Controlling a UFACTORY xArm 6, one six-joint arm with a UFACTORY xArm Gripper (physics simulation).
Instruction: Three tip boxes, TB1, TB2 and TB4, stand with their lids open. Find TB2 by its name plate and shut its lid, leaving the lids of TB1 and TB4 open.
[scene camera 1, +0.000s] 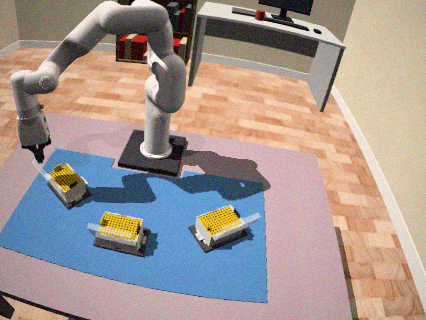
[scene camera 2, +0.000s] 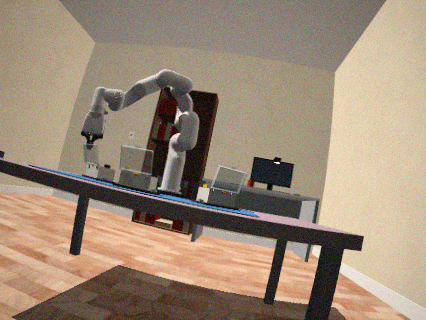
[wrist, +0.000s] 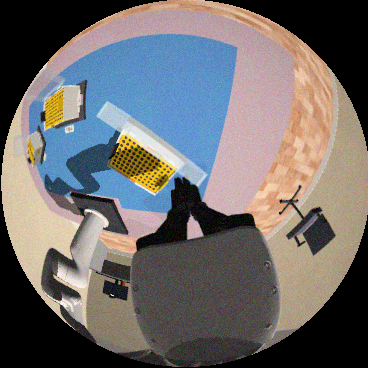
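The box nearest my gripper has yellow tips and an upright, translucent lid. No readable name plate shows on it. My gripper is shut and empty, its fingertips at the upper edge of that lid, near one end; contact cannot be told. The middle box has its lid open; the small name plate beside it appears to read TB4. The third box has its lid open; its plate is unreadable.
The boxes stand on a blue mat on the pinkish table. The arm's black base plate lies behind the mat. A desk with a monitor and a bookshelf stand beyond the table.
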